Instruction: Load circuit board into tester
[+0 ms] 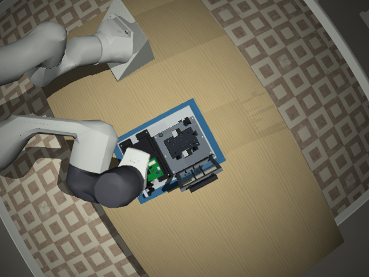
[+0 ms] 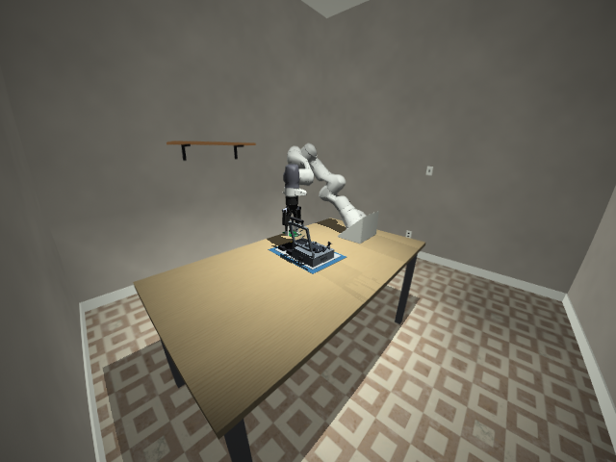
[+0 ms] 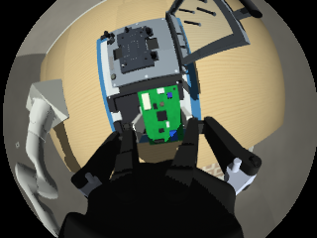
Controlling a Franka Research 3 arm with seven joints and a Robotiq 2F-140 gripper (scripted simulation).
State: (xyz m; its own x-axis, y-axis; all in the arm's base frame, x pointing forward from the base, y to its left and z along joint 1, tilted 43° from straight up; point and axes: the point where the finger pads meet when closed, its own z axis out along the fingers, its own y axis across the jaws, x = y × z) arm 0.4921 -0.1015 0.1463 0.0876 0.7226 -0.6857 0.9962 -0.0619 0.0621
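Right now the green circuit board is 2 cm below my hand. The rest, counted from my hand: black post: 8 cm behind, 24 cm to the left, 5 cm below; then tester lid: 10 cm ahead, 16 cm to the left, 4 cm above; then black nest: 2 cm behind, 18 cm to the left, 7 cm below.
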